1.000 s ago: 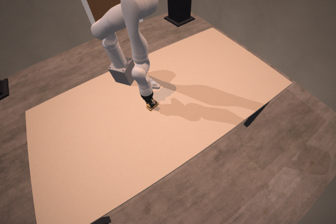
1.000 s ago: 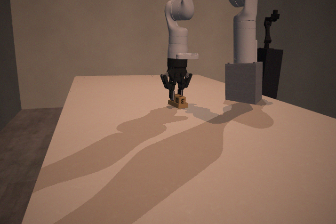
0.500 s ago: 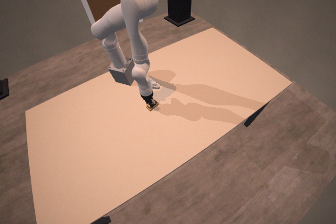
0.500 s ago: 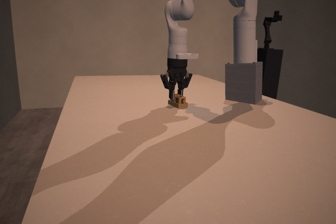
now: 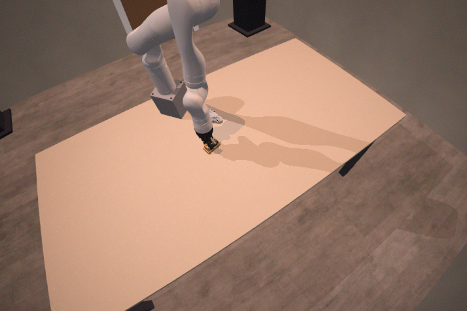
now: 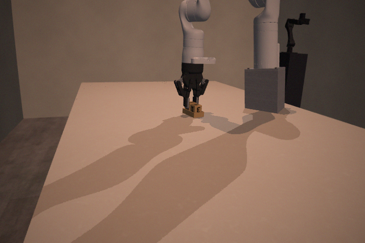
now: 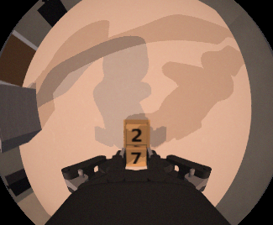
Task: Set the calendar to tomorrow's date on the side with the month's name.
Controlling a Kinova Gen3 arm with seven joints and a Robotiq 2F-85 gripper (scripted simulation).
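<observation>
Now: the wooden tray 3 cm below my hand and 2 cm to the left of it.
</observation>
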